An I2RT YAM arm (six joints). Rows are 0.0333 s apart.
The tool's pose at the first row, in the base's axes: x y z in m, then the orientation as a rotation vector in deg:
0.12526, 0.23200, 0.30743, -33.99, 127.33, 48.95
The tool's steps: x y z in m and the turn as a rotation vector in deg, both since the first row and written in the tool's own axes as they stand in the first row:
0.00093, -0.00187, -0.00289, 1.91, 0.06, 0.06
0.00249, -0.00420, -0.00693, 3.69, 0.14, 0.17
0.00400, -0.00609, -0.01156, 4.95, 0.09, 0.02
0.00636, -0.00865, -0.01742, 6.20, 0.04, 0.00
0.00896, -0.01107, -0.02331, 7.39, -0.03, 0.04
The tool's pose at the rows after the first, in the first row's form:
0.12455, 0.22851, 0.30761, -33.05, 127.98, 46.76
0.12320, 0.22378, 0.30779, -32.13, 128.60, 44.74
0.12137, 0.21894, 0.30851, -31.66, 128.82, 43.20
0.11886, 0.21263, 0.30903, -31.06, 129.09, 41.75
0.11608, 0.20635, 0.30945, -30.41, 129.34, 40.39

